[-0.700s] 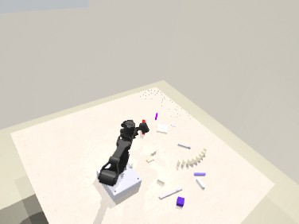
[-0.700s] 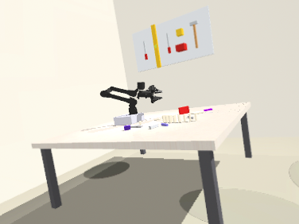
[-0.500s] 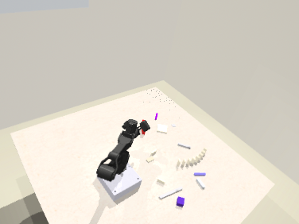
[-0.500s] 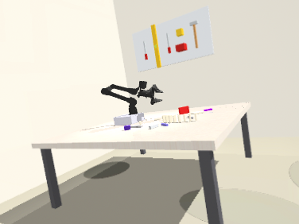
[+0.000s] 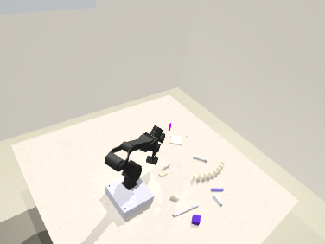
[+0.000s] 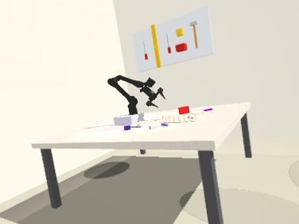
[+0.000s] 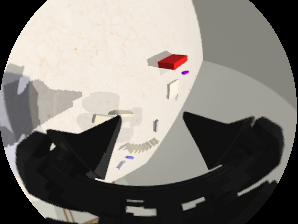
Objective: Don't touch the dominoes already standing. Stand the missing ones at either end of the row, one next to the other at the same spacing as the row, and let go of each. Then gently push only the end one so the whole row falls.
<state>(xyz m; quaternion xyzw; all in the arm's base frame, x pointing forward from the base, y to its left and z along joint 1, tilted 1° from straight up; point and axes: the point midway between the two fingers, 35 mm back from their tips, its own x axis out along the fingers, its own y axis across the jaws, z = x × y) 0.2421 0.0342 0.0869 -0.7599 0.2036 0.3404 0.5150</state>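
The red block is 14 cm ahead of my gripper tip, 15 cm to the left of it and 9 cm below it. Also, from my gripper tip: flat cream block (26 cm ahead, 6 cm to the left, 12 cm below); purple cube (12 cm behind, 41 cm to the right, 11 cm below); grey bar (11 cm behind, 33 cm to the right, 12 cm below).
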